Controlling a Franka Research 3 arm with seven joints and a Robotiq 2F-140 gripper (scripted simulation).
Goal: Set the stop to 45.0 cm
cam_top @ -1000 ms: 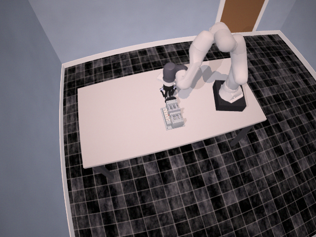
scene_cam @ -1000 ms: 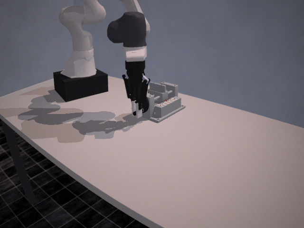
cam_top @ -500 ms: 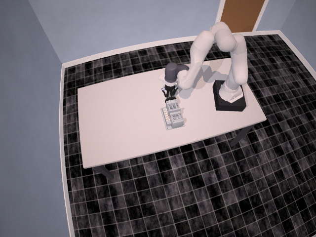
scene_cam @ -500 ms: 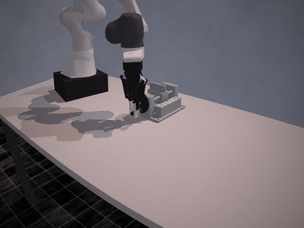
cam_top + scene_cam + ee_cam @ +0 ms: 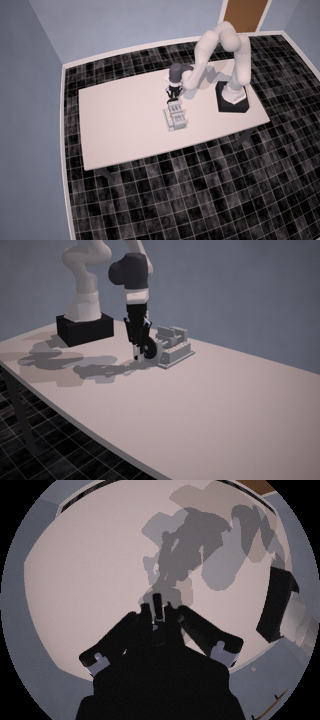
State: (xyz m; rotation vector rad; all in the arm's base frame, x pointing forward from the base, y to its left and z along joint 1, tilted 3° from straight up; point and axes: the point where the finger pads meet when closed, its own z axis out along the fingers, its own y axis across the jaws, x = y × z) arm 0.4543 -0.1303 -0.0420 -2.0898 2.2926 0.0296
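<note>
My gripper is now 2 cm to the right of the black handwheel and 1 cm above it. From my hand the other things lie so: grey stop fixture (15 cm to the left, 4 cm ahead, 3 cm above).
</note>
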